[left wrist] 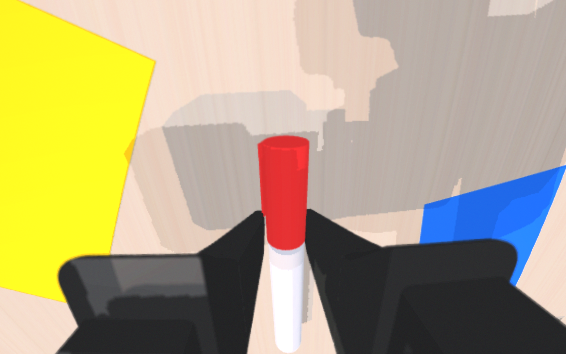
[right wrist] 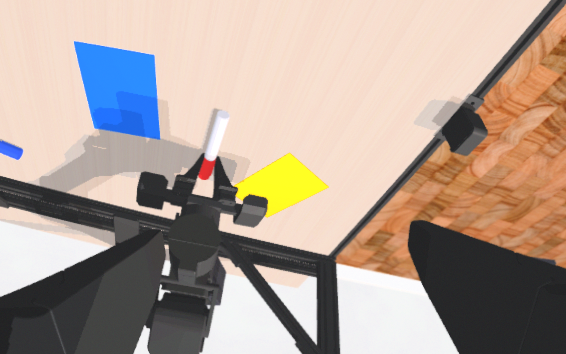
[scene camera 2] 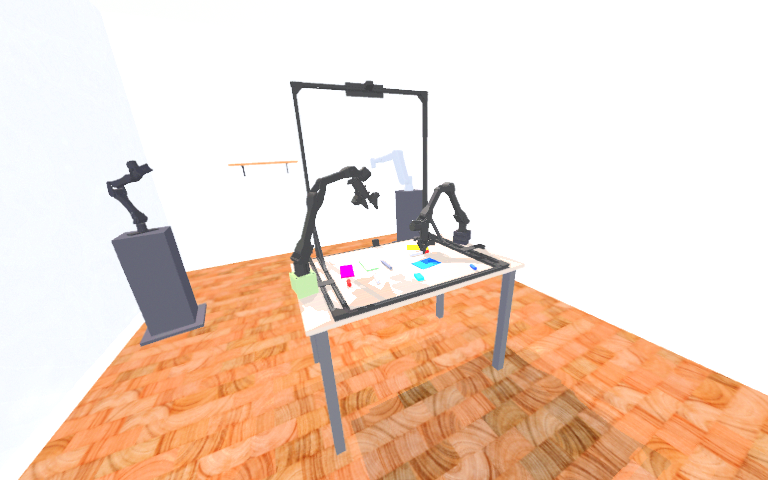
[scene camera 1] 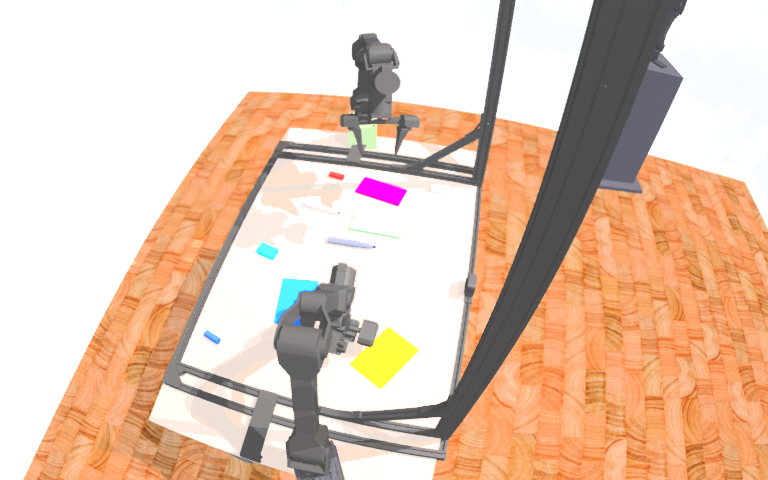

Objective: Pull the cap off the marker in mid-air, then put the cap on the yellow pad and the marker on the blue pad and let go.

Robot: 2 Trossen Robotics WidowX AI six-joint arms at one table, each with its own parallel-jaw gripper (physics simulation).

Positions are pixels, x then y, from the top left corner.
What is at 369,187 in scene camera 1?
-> A magenta pad.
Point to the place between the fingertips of the right gripper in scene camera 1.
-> At 378,154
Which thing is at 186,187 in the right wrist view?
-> The left gripper.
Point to a red cap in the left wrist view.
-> At 283,160
